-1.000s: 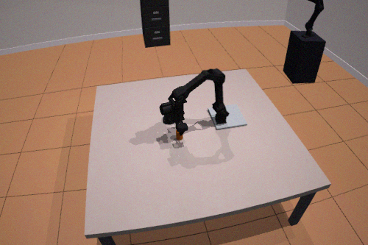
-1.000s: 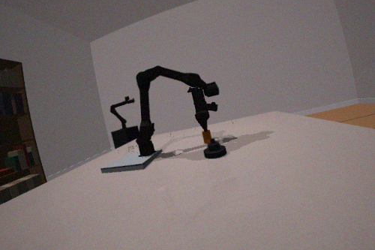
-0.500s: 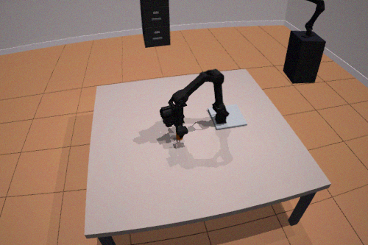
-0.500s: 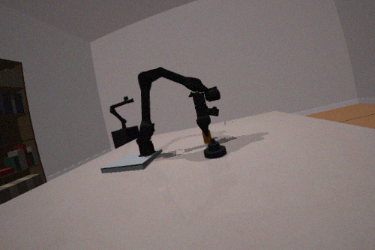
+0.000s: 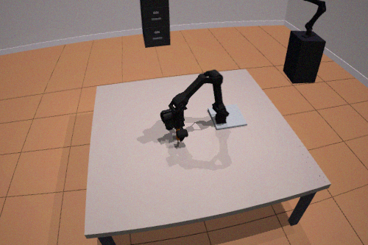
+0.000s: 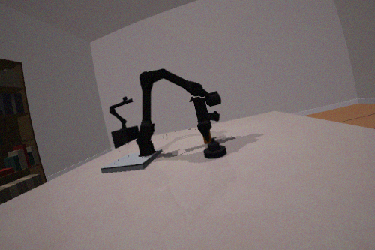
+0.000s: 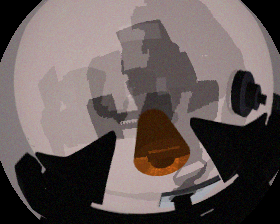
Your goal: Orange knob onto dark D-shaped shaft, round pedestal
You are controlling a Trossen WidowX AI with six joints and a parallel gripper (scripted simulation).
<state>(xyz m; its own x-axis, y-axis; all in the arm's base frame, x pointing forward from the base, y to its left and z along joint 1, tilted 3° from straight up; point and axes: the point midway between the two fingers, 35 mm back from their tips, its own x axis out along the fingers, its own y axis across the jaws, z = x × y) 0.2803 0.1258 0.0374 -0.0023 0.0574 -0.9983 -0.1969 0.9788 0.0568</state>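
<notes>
Now: gripper tip 170 mm to the left of the round pedestal, 60 mm short of it and 10 mm below it. From my gripper tip the other things lie so: orange knob (10 mm above).
</notes>
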